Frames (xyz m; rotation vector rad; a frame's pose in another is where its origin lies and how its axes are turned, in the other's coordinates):
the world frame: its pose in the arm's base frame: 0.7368 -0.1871 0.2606 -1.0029 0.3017 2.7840
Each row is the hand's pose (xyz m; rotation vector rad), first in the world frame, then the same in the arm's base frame.
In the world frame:
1: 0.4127 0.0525 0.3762 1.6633 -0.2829 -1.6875
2: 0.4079 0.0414 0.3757 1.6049 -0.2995 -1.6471
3: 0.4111 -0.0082 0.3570 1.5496 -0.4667 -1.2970
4: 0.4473 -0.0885 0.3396 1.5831 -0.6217 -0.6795
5: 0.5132 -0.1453 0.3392 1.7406 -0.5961 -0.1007
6: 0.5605 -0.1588 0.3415 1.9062 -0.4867 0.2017
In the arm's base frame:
1: 0.1819 -0.1095 0.2855 -0.0700 0.8598 0.5445
2: 0.1883 -0.0994 0.2867 -0.0770 0.8451 0.6162
3: 0.2084 -0.0558 0.2640 0.0194 0.9816 0.9285
4: 0.2094 0.0207 0.2170 0.1724 1.3532 1.3187
5: 0.1722 0.0812 0.1667 0.2450 1.8645 1.4650
6: 0.1379 0.0990 0.1362 0.2248 2.2184 1.3762

